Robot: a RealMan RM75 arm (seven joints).
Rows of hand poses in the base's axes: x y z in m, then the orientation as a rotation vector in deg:
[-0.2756 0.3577 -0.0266 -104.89 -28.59 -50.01]
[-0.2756 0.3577 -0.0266 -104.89 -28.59 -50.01]
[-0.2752 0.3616 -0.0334 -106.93 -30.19 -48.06]
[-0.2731 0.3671 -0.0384 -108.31 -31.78 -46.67]
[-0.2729 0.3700 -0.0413 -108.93 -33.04 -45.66]
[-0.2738 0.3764 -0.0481 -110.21 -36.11 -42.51]
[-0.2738 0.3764 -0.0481 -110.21 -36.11 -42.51]
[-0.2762 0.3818 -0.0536 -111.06 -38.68 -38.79]
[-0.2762 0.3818 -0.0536 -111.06 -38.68 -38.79]
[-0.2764 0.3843 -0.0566 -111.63 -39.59 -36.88]
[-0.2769 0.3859 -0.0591 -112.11 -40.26 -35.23]
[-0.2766 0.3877 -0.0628 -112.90 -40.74 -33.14]
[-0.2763 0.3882 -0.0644 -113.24 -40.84 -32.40]
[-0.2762 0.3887 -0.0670 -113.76 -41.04 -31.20]
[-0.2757 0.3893 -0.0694 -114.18 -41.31 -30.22]
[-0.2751 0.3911 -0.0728 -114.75 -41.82 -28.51]
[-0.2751 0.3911 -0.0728 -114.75 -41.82 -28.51]
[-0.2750 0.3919 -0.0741 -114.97 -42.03 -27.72]
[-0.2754 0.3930 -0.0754 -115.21 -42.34 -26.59]
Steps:
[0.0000 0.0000 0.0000 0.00 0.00 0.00]
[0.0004 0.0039 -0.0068 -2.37 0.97 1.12]
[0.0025 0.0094 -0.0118 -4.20 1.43 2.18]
[0.0027 0.0123 -0.0147 -5.26 1.65 3.14]
[0.0018 0.0187 -0.0215 -7.67 2.59 5.90]
[0.0018 0.0187 -0.0215 -7.67 2.59 5.90]
[-0.0006 0.0241 -0.0270 -9.58 4.04 8.80]
[-0.0006 0.0241 -0.0270 -9.58 4.04 8.80]
[-0.0008 0.0266 -0.0300 -10.52 4.99 10.00]
[-0.0013 0.0282 -0.0325 -11.28 5.86 10.97]
[-0.0010 0.0300 -0.0362 -12.26 7.14 11.91]
[-0.0007 0.0305 -0.0378 -12.63 7.64 12.18]
[-0.0006 0.0310 -0.0404 -13.22 8.42 12.65]
[-0.0001 0.0316 -0.0428 -13.76 9.00 13.08]
[0.0005 0.0334 -0.0462 -14.58 9.98 13.93]
[0.0005 0.0334 -0.0462 -14.58 9.98 13.93]
[0.0006 0.0342 -0.0475 -14.92 10.43 14.32]
[0.0002 0.0353 -0.0488 -15.35 11.06 14.92]

